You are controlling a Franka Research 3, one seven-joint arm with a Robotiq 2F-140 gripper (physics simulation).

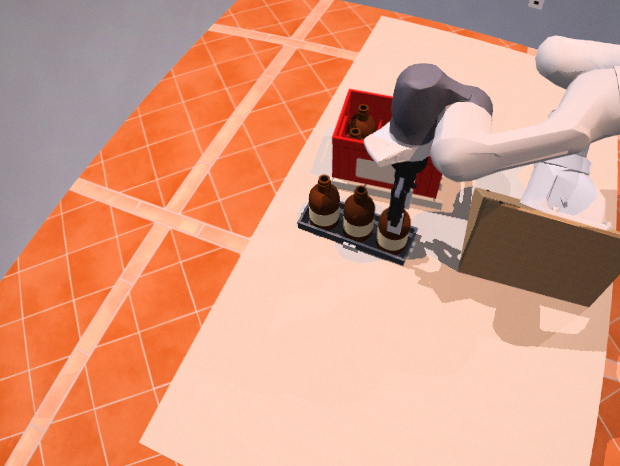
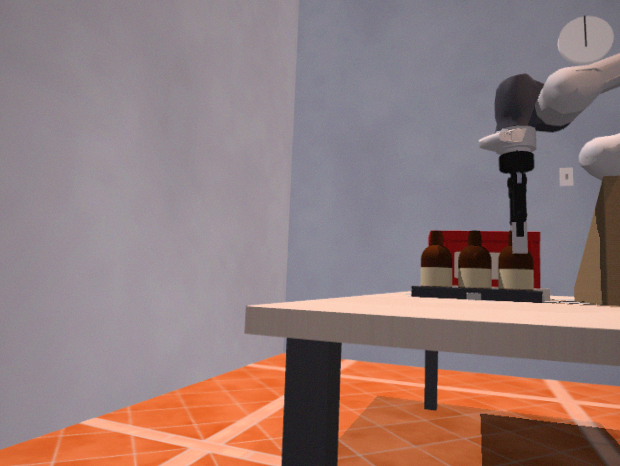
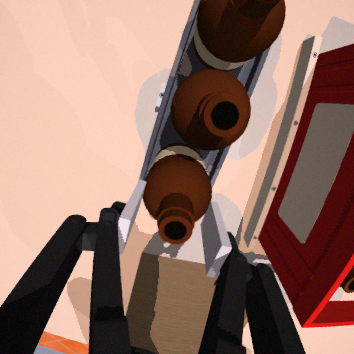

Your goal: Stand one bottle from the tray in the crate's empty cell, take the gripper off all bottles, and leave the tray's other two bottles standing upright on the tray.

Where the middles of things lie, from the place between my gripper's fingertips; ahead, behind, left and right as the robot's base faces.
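For the brown bottle (image 1: 392, 243), my gripper's 1 cm short of it and 2 cm above it.
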